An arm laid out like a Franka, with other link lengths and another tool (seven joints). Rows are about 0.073 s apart.
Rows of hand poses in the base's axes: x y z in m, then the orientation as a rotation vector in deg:
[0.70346, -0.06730, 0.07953, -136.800, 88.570, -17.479]
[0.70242, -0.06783, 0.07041, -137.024, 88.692, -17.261]
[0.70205, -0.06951, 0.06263, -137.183, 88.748, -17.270]
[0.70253, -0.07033, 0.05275, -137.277, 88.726, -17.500]
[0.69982, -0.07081, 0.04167, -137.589, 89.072, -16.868]
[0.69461, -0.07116, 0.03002, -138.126, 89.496, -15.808]
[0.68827, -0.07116, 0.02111, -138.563, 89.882, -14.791]
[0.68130, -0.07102, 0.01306, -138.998, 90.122, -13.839]
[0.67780, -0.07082, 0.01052, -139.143, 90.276, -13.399]
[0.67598, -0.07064, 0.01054, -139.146, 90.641, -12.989]
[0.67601, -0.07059, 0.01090, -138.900, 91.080, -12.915]
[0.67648, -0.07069, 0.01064, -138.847, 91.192, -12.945]
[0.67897, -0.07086, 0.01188, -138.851, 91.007, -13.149]
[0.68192, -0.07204, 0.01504, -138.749, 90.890, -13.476]
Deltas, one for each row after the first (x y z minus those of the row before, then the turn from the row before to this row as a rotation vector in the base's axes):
[-0.00104, -0.00053, -0.00912, -0.105, 0.265, 0.012]
[-0.00037, -0.00168, -0.00778, -0.138, 0.092, 0.010]
[0.00048, -0.00082, -0.00988, -0.164, -0.082, 0.017]
[-0.00271, -0.00048, -0.01108, -0.060, 0.602, -0.060]
[-0.00521, -0.00035, -0.01165, -0.064, 0.961, 0.000]
[-0.00634, 0.00000, -0.00891, -0.005, 0.877, -0.011]
[-0.00697, 0.00014, -0.00805, 0.013, 0.791, 0.071]
[-0.00350, 0.00020, -0.00254, 0.029, 0.355, -0.011]
[-0.00182, 0.00018, 0.00002, 0.041, 0.346, -0.185]
[0.00003, 0.00005, 0.00036, 0.048, 0.078, -0.336]
[0.00047, -0.00010, -0.00026, -0.016, -0.001, -0.087]
[0.00249, -0.00017, 0.00124, -0.023, -0.171, 0.096]
[0.00295, -0.00118, 0.00316, -0.025, -0.262, 0.011]

